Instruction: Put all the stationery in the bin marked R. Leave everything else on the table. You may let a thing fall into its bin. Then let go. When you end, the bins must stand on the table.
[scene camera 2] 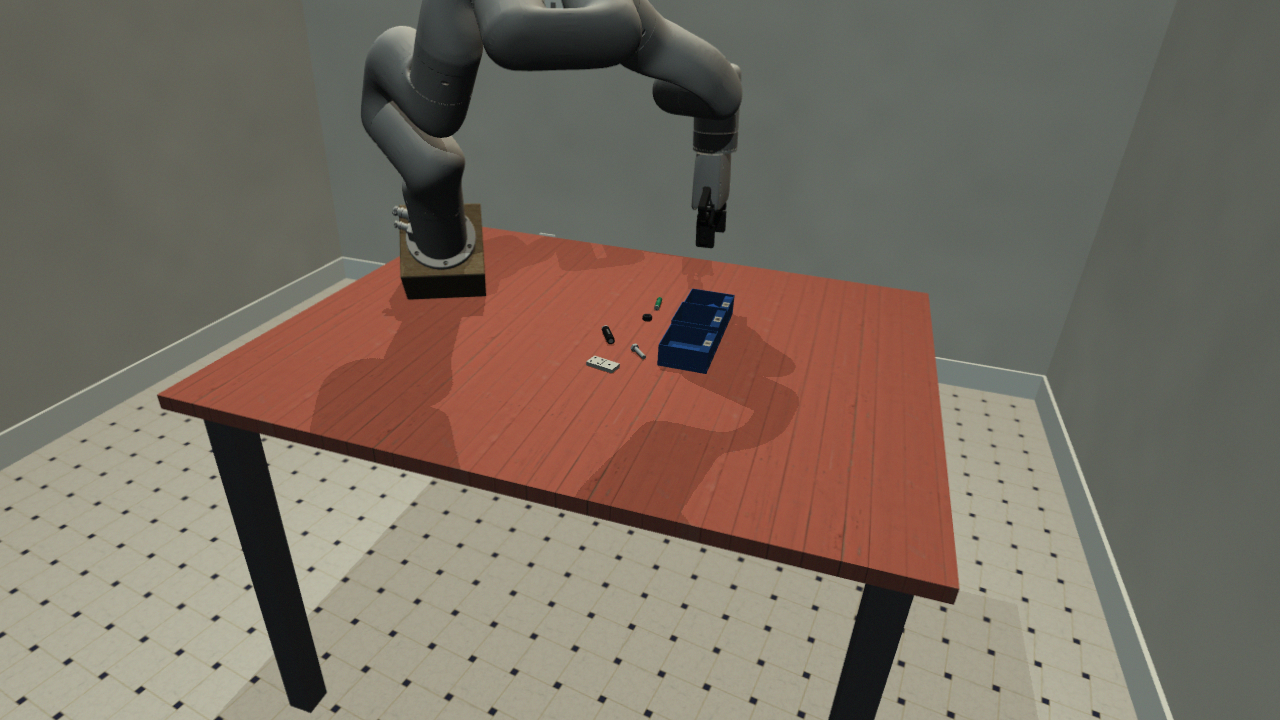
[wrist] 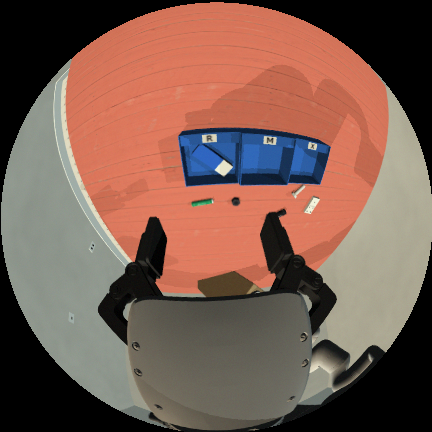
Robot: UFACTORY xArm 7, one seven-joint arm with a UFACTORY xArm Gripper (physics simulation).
gripper: scene camera 2; wrist
three joined blue bins: scene camera 2 691,341; wrist 259,156
same spot on gripper: [wrist: 138,279] = [scene camera 2: 725,203]
